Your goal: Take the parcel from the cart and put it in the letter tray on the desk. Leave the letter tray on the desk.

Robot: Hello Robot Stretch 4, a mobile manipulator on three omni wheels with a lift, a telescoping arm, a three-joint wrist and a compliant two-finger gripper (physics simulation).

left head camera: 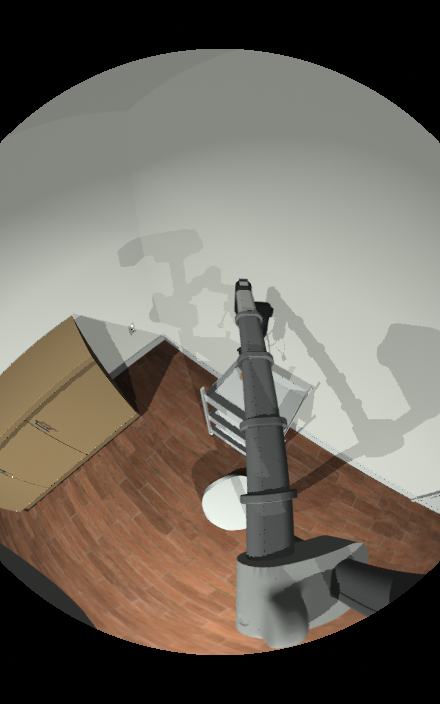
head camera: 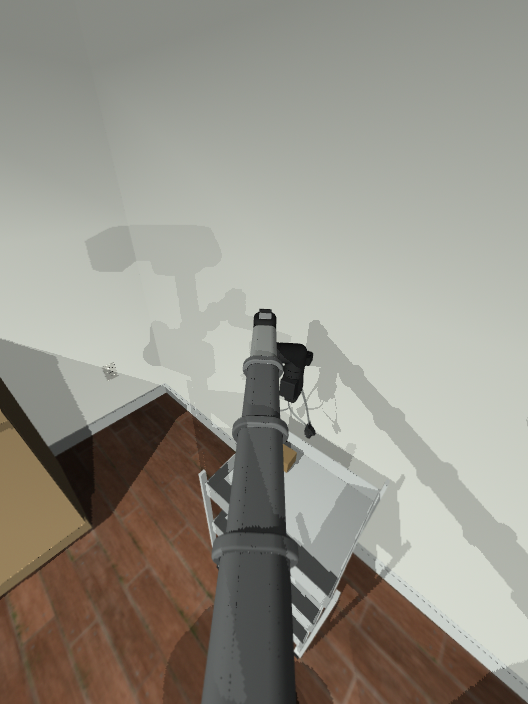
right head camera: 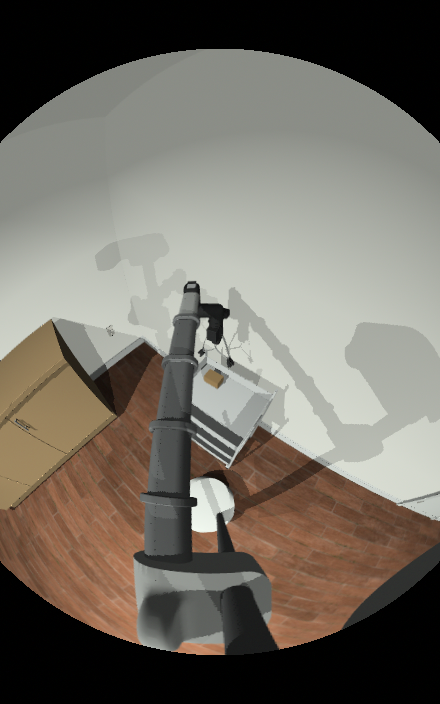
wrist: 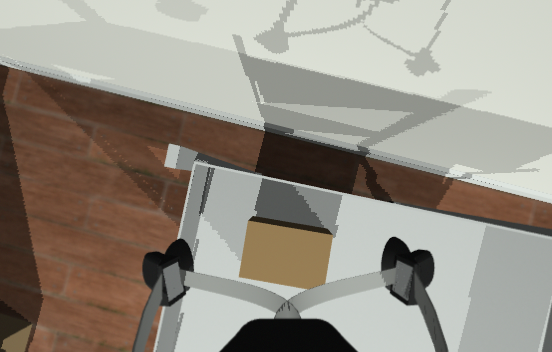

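Pixels of known places: gripper, between the fingertips: (right head camera: 215,360) (wrist: 286,259); robot's base, origin of its link: (left head camera: 232,501) (right head camera: 204,503).
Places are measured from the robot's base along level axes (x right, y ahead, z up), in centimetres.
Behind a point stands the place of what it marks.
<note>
The parcel, a tan box (head camera: 289,458) {x 10.3, y 65.5, z 68.5 cm} (left head camera: 241,376) {x 3.2, y 67.7, z 66.1 cm} (right head camera: 213,378) {x 7.8, y 66.3, z 68.5 cm} (wrist: 286,254) {x 7.8, y 68.2, z 68.5 cm}, lies flat on the top shelf of the white cart (head camera: 323,477) {x 22.2, y 62.1, z 63.5 cm} (left head camera: 287,394) {x 28.4, y 56.9, z 63.4 cm} (right head camera: 233,397) {x 18.3, y 57.3, z 63.5 cm} (wrist: 430,240) {x 23.4, y 61.5, z 63.5 cm}, near its wall-side corner. My gripper (right head camera: 215,357) {x 8.7, y 70.0, z 79.3 cm} (wrist: 286,259) {x 8.7, y 70.0, z 79.3 cm} is open and empty, pointing down above the cart. In the wrist view the parcel shows between the two fingertips, a little ahead and left of their middle, with its lower edge near the finger bands. The arm hides part of the parcel in the head camera view. The desk and the letter tray do not show in these views.
A tan cabinet (head camera: 34,511) {x -85.2, y 58.1, z 38.9 cm} (left head camera: 62,415) {x -105.4, y 35.3, z 64.3 cm} (right head camera: 51,410) {x -100.0, y 41.4, z 60.3 cm} stands to the left. A white round object (left head camera: 222,503) {x -7.0, y -0.5, z 18.7 cm} (right head camera: 223,495) {x 13.1, y 6.4, z 18.6 cm} is on the floor on the near side of the cart. The wall is close behind the cart. Raised side rails edge the cart.
</note>
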